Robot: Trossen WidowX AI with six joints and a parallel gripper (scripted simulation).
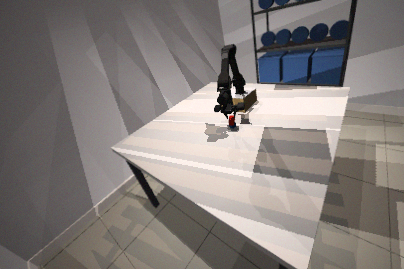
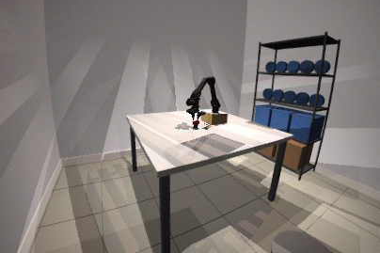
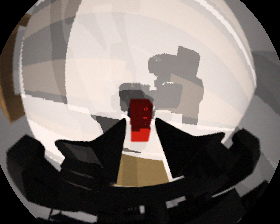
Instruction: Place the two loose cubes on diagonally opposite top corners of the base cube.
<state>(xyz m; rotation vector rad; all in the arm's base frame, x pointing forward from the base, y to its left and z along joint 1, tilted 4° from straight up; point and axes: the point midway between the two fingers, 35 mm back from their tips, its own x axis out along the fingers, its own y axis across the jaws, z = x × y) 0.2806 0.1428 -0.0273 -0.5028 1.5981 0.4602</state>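
The blue cube lies 60 mm below my gripper tip, 10 mm to the right of it and 10 mm behind it.
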